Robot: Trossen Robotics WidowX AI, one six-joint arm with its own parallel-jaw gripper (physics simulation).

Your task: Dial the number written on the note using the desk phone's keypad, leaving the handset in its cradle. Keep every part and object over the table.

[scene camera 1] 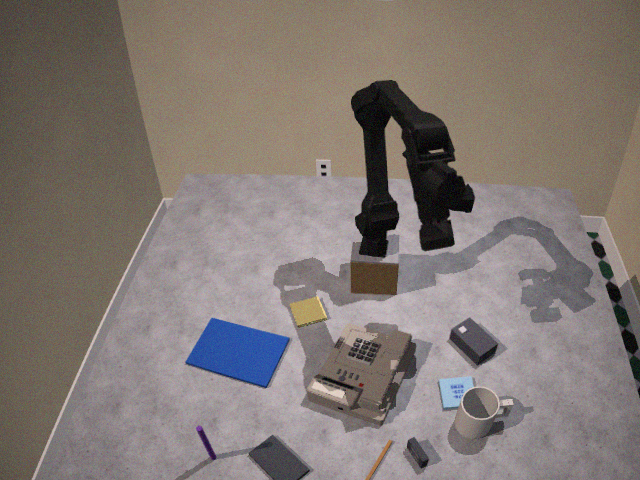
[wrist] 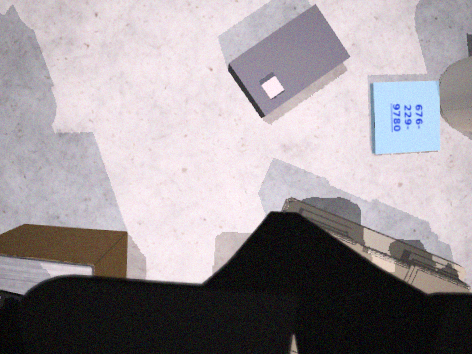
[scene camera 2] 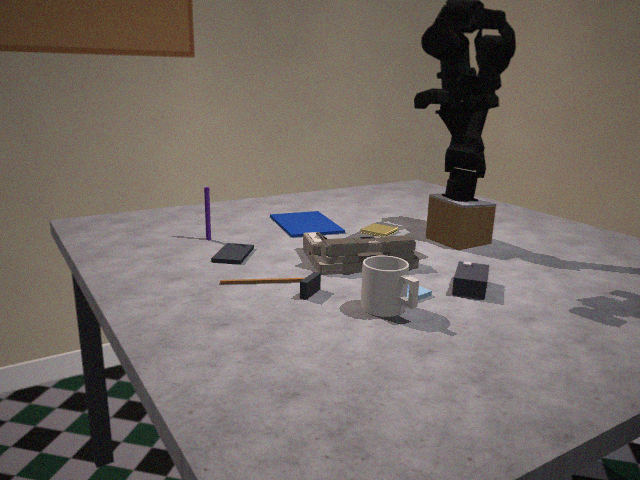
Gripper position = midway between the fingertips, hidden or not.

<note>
I see my gripper (scene camera 2: 459, 143), a dark box (scene camera 1: 478, 345), a handset (scene camera 2: 394, 244), a white mug (scene camera 1: 479, 406), a blue folder (scene camera 1: 239, 352) and a beige desk phone (scene camera 2: 312, 241).
The dark box also shows in the wrist view (wrist: 306, 48) and in scene camera 2 (scene camera 2: 470, 280). The handset is seen too in the wrist view (wrist: 429, 279). The blue folder also shows in scene camera 2 (scene camera 2: 294, 224). The wrist view misses the blue folder: it is out of frame.
</note>
